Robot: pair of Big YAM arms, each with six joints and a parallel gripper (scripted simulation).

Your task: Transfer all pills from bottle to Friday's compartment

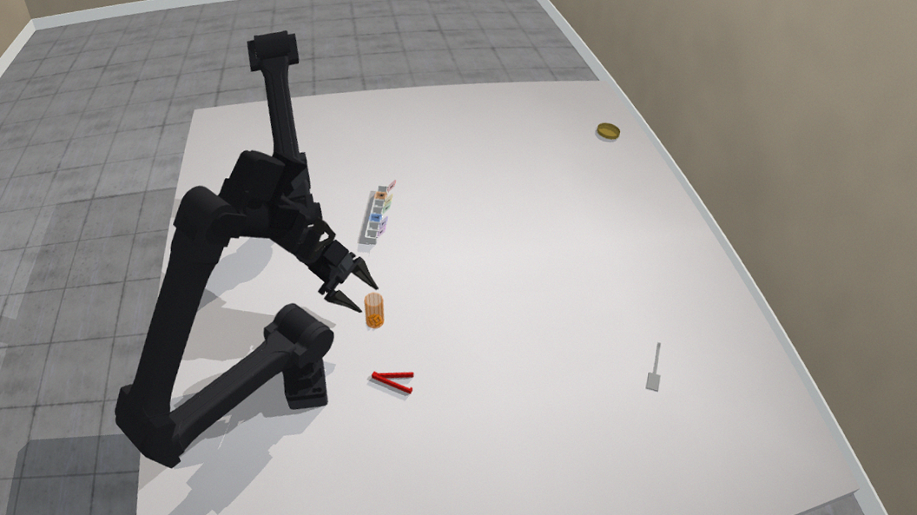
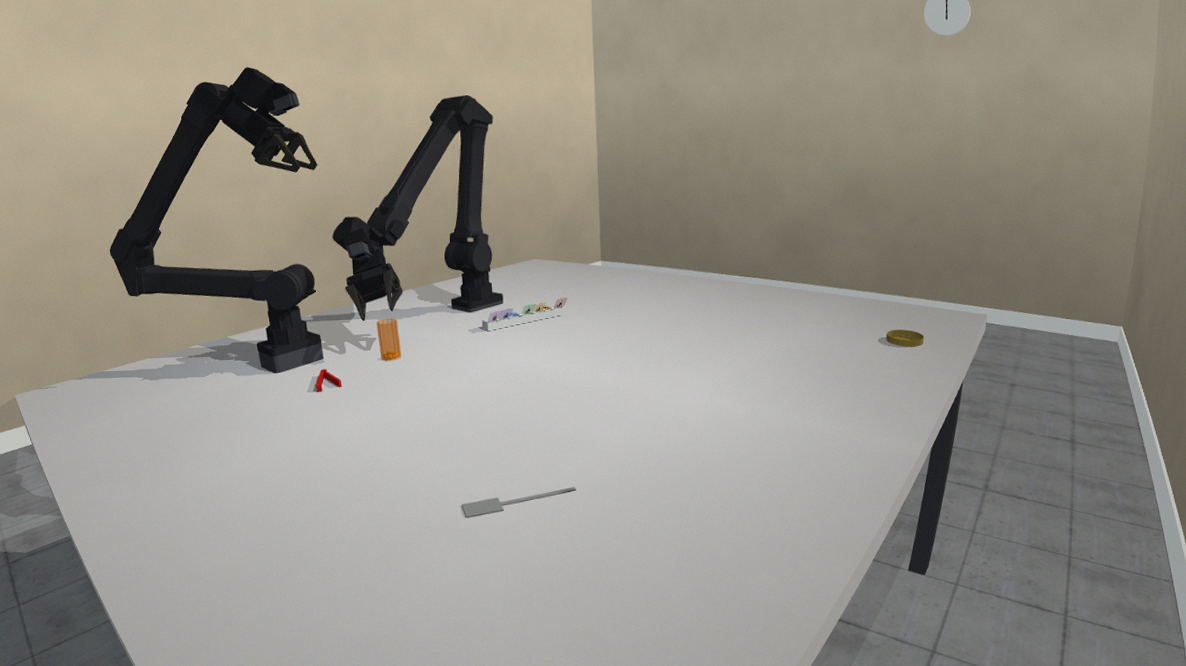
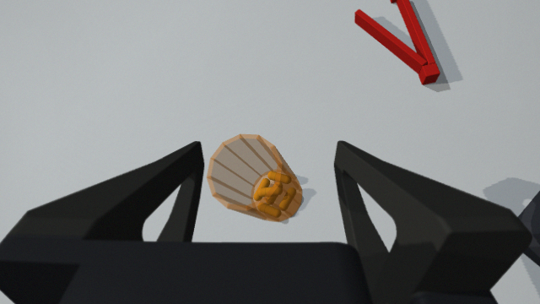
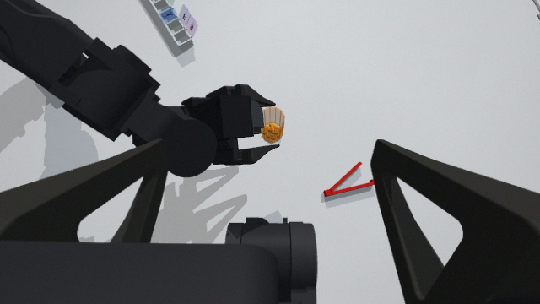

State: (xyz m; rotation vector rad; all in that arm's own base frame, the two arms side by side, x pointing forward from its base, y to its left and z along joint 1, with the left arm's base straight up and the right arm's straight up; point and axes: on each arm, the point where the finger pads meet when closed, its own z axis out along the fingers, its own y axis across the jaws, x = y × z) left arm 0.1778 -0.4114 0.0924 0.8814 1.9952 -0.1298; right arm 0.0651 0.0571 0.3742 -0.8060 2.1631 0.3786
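Right now the orange see-through bottle is 20 mm ahead of my left hand, 10 mm to the left of it and 80 mm below it. The rest, counted from my left hand: red v-shaped tool 30 mm ahead, 160 mm to the right, 100 mm below; round cap 890 mm ahead, 670 mm to the left, 100 mm below; grey spatula 630 mm ahead, 250 mm to the right, 100 mm below.
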